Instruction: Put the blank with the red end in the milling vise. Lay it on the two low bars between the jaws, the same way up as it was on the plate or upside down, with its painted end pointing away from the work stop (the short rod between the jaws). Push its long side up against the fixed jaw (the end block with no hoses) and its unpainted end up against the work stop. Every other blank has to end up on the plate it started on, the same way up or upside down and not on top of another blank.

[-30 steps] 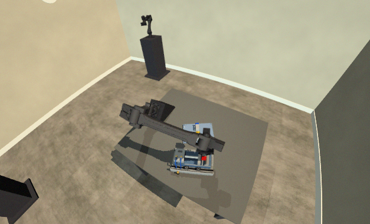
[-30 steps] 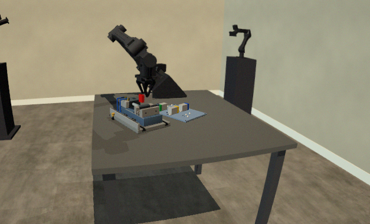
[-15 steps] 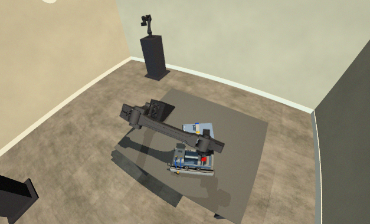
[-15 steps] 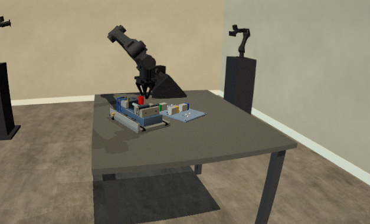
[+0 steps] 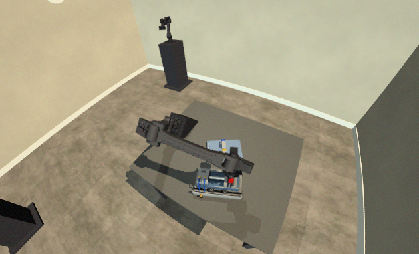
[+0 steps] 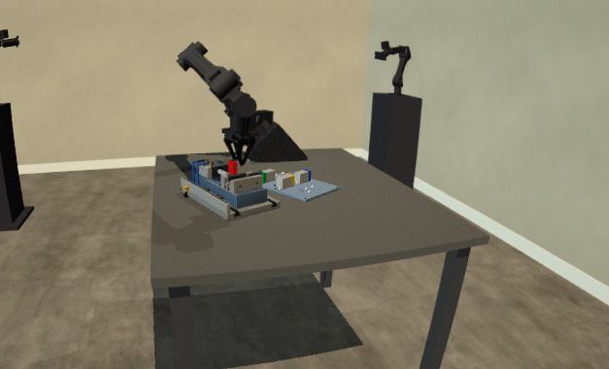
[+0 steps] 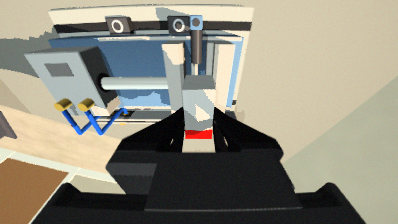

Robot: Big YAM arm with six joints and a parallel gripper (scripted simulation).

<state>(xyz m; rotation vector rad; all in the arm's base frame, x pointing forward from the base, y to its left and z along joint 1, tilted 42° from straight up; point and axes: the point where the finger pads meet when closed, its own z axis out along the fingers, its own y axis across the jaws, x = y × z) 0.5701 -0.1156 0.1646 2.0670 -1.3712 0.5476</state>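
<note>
Right now the grey bar with red end is 2 cm below my hand. Round my hand: fixed jaw (2 cm ahead, 2 cm to the left, 7 cm below); moving jaw (3 cm behind, 7 cm below); work stop rod (2 cm behind, 5 cm to the left, 5 cm below).
</note>
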